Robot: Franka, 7 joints.
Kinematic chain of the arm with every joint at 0, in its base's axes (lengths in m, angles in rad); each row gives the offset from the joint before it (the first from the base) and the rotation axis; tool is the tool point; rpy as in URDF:
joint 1: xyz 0 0 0.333 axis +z
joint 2: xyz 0 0 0 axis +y
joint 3: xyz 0 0 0.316 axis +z
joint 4: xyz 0.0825 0 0 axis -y
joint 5: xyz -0.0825 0 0.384 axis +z
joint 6: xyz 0 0 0 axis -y
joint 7: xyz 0.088 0 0 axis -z
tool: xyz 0 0 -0.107 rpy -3.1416 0 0
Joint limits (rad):
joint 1: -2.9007..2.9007
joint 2: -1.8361..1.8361
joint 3: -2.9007..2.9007
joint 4: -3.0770..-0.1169
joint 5: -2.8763..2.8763
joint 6: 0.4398..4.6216
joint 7: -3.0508..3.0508
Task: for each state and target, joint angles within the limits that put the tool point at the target. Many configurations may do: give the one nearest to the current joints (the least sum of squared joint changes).
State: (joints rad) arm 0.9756 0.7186 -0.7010 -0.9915 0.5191 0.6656 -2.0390
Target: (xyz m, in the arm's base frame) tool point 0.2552 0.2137 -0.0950
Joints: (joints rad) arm 1.0143 1.5312 -0.3805 -1.5159 0.5119 0.7324 -2.0390
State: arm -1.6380 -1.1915 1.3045 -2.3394 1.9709 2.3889 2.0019
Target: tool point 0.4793 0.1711 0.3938
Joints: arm -1.2026 -1.2440 1.4264 -2.3598 1.9665 2.3583 2.0019
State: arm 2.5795 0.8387 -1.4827 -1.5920 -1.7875 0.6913 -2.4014
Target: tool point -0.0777 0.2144 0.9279
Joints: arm 2.8891 0.8421 -2.3397 -1.3517 -1.7578 0.5041 -2.4014
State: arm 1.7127 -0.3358 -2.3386 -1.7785 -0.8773 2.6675 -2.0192
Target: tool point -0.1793 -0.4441 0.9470
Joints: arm 0.8790 0.1544 -2.9007 -1.3162 -0.8513 2.5583 -2.0192
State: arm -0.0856 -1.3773 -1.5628 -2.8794 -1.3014 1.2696 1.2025
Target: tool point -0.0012 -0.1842 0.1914
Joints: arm -0.2591 -1.2616 -1.5340 -3.0048 -1.2172 1.0833 1.2025
